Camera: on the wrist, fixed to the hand. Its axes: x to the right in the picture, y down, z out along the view.
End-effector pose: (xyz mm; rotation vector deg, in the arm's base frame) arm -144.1 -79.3 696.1 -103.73 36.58 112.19
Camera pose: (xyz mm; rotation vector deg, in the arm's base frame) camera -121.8 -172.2 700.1 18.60 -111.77 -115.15
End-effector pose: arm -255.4 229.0 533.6 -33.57 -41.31 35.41
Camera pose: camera -224.2 249.4 445.5 -29.12 -24.53 130.76
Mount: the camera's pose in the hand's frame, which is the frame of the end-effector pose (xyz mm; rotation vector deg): -4.2 63.4 -71.5 24.49 -26.09 85.56
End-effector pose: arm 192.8 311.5 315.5 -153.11 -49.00 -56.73
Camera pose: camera 187.2 233.2 370.2 -125.22 46.53 9.26
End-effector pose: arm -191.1 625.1 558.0 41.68 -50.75 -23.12
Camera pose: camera -133.7 700.5 571.2 10.37 -97.77 58.14
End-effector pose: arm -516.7 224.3 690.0 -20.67 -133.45 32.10
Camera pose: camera -457.9 298.4 703.8 101.70 96.89 -101.50
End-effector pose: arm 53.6 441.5 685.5 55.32 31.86 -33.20
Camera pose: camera 80.7 532.9 693.0 74.47 -43.13 26.95
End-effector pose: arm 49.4 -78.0 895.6 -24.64 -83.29 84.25
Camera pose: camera 84.5 -29.1 821.2 50.09 45.92 -147.49
